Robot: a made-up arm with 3 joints. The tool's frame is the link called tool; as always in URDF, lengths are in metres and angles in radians.
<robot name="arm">
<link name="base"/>
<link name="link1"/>
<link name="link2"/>
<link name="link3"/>
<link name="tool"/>
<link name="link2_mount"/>
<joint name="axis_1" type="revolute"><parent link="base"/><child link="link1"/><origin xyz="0.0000 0.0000 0.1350" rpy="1.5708 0.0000 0.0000"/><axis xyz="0 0 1"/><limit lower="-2.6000" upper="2.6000" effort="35" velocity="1.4"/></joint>
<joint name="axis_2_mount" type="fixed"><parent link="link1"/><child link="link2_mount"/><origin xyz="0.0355 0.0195 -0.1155" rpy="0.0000 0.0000 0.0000"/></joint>
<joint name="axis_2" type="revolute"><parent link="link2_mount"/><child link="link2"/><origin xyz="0.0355 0.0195 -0.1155" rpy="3.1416 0.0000 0.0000"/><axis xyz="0 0 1"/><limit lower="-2.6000" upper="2.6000" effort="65" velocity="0.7"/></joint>
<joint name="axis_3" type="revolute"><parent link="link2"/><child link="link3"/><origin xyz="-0.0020 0.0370 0.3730" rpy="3.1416 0.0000 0.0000"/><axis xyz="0 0 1"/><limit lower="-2.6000" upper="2.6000" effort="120" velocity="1.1"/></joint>
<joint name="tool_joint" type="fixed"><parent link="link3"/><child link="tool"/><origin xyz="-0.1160 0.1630 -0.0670" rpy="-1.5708 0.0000 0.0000"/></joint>
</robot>
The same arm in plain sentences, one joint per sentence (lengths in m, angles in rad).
The arm has three revolute joints in a row. What follows holds with every joint at zero, and every direction is one of the base frame's.
The first joint lies 0.135 m along +z from the base frame's origin and rotates about -y, from -2.6 to 2.6 rad.
The second joint lies 0.071 m along +x and 0.231 m along +y and 0.039 m along +z from the first joint and rotates about +y, from -2.6 to 2.6 rad.
The third joint lies 0.002 m along -x and 0.373 m along +y and 0.037 m along -z from the second joint and rotates about -y, from -2.6 to 2.6 rad.
The tool frame, which is the frame that the pose is given for, lies 0.116 m along -x and 0.067 m along +y and 0.163 m along +z from the third joint; its axes are the base frame's turned by roll 0, pitch 0 and yaw 0 rad (as in URDF: about the fixed x, then y, then z).

